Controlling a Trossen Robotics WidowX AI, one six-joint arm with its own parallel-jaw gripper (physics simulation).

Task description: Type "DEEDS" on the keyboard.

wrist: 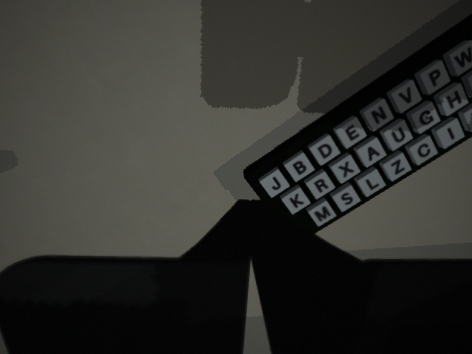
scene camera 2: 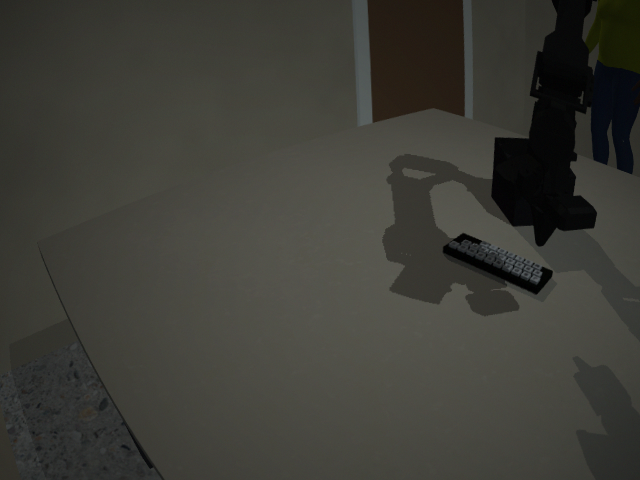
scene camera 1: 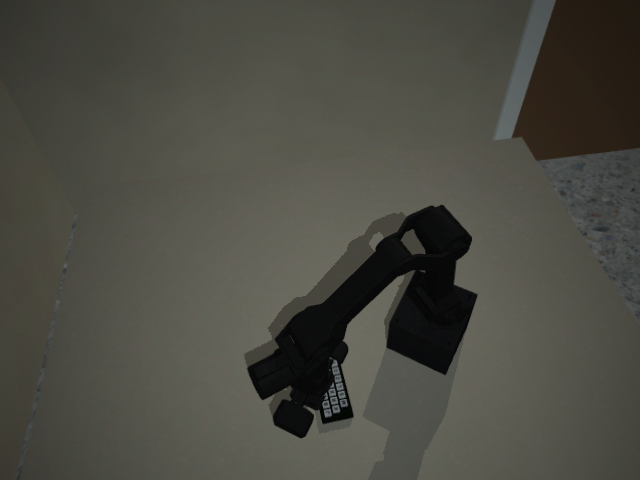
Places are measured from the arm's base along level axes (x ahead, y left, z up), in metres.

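Pixels of known places: gripper, fingertip midpoint: (wrist: 248, 211) (scene camera 2: 539, 245) (scene camera 1: 313, 402); arm's base, origin of the base link: (scene camera 1: 443, 314).
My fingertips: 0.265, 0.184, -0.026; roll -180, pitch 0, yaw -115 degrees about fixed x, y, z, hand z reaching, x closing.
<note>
For each thing: its middle in the pictures, then the offset to it from my fingertips, as dx, dy, dz. Level surfaces: height alone.
- small black keyboard, body centre: (wrist: 397, 128) (scene camera 2: 498, 260) (scene camera 1: 328, 376) -0.025, -0.096, -0.082
- D key, body centre: (wrist: 324, 149) -0.018, -0.048, -0.076
- E key, body centre: (wrist: 350, 132) -0.014, -0.066, -0.076
- S key, body centre: (wrist: 345, 197) -0.054, -0.052, -0.076
- table, its level: dz -0.091
A small black keyboard (scene camera 1: 347, 411) (scene camera 2: 496, 260) (wrist: 372, 150) with light grey letter keys lies flat on the table. In the wrist view it runs from the centre up to the right edge, with the D key (wrist: 325, 150), E key (wrist: 353, 132) and S key (wrist: 346, 199) readable. My gripper (scene camera 2: 540, 241) (wrist: 248, 211) is shut and empty, pointing down. In the wrist view its tips overlap the keyboard's lower left corner, near J, K and M. In scene camera 2 they appear above the table beyond the keyboard. In scene camera 1 the arm hides the tips and part of the keyboard.
The arm's black base (scene camera 1: 434, 330) (scene camera 2: 509, 180) stands on the table (scene camera 1: 180, 310) (scene camera 2: 258, 335). Dark arm shadows fall across the table and part of the keyboard. A brown door (scene camera 1: 589, 77) (scene camera 2: 416, 56) and a person (scene camera 2: 617, 87) in a yellow-green top are beyond the table.
</note>
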